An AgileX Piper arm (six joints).
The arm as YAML. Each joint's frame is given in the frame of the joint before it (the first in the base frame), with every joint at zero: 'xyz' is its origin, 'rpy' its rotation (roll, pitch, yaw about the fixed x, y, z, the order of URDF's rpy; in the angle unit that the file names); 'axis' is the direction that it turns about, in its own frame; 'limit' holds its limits. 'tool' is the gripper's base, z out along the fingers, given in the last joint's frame.
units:
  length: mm
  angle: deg
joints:
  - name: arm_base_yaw
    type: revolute
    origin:
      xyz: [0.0, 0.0, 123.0]
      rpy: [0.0, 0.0, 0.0]
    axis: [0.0, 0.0, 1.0]
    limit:
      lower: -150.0
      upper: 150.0
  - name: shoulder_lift
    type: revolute
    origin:
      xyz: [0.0, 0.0, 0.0]
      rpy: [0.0, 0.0, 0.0]
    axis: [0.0, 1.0, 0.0]
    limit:
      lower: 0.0
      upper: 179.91
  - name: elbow
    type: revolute
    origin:
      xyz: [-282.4, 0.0, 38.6]
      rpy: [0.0, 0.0, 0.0]
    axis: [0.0, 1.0, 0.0]
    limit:
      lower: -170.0
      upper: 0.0
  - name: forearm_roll
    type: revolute
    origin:
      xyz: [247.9, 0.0, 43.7]
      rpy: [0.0, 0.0, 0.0]
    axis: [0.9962, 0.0, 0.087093]
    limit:
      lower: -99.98
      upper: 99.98
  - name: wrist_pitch
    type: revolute
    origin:
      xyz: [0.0, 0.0, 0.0]
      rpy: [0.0, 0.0, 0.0]
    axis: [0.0, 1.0, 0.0]
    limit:
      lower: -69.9
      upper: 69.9
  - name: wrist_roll
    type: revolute
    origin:
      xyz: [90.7, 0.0, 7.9]
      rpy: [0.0, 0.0, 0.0]
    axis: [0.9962, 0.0, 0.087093]
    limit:
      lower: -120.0
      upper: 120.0
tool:
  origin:
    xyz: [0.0, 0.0, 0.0]
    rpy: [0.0, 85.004, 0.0]
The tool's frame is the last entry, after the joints.
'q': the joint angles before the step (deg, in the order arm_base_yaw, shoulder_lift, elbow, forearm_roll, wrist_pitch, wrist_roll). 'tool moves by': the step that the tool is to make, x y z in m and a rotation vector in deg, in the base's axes. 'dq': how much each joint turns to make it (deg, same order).
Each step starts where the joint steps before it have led.
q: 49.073 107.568 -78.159 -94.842 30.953 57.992
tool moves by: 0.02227 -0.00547 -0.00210 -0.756 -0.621 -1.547
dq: -2.774 2.530 -3.238 -0.056 -0.795 -1.542
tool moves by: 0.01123 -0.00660 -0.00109 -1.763 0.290 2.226
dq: -2.307 0.442 -0.700 -0.192 -3.875 -2.919
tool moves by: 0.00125 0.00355 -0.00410 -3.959 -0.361 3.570
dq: -0.227 0.622 -0.296 -0.205 -2.423 -4.592
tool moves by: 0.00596 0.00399 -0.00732 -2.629 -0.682 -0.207
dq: 0.045 2.003 -1.496 -0.022 1.114 -2.240
